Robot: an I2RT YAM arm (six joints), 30 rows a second.
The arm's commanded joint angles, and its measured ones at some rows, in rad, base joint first. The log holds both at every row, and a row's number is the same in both.
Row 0, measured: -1.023, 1.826, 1.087, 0.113, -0.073, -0.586
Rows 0 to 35, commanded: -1.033, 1.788, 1.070, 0.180, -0.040, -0.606; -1.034, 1.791, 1.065, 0.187, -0.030, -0.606; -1.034, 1.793, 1.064, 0.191, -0.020, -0.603; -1.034, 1.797, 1.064, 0.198, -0.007, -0.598; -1.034, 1.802, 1.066, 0.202, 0.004, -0.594; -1.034, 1.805, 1.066, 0.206, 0.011, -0.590; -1.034, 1.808, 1.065, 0.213, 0.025, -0.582; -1.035, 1.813, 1.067, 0.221, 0.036, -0.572; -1.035, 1.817, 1.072, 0.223, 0.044, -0.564; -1.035, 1.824, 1.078, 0.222, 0.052, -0.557; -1.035, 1.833, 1.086, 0.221, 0.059, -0.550; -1.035, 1.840, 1.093, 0.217, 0.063, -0.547; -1.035, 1.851, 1.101, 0.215, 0.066, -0.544; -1.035, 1.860, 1.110, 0.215, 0.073, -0.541; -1.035, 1.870, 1.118, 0.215, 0.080, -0.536; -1.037, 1.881, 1.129, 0.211, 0.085, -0.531; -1.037, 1.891, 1.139, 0.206, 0.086, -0.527; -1.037, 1.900, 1.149, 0.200, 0.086, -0.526; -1.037, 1.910, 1.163, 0.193, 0.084, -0.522; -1.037, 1.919, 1.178, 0.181, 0.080, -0.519; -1.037, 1.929, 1.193, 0.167, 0.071, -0.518; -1.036, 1.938, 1.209, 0.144, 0.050, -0.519; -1.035, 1.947, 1.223, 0.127, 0.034, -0.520; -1.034, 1.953, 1.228, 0.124, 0.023, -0.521; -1.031, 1.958, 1.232, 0.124, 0.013, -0.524; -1.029, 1.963, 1.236, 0.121, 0.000, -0.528; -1.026, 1.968, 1.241, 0.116, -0.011, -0.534; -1.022, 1.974, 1.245, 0.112, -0.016, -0.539; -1.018, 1.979, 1.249, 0.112, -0.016, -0.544; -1.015, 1.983, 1.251, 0.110, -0.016, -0.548; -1.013, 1.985, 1.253, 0.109, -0.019, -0.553; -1.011, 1.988, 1.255, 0.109, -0.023, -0.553; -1.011, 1.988, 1.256, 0.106, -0.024, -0.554; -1.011, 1.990, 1.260, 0.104, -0.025, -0.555; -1.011, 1.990, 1.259, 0.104, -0.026, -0.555; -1.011, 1.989, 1.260, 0.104, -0.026, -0.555
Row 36, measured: -1.011, 1.973, 1.238, 0.110, -0.009, -0.546
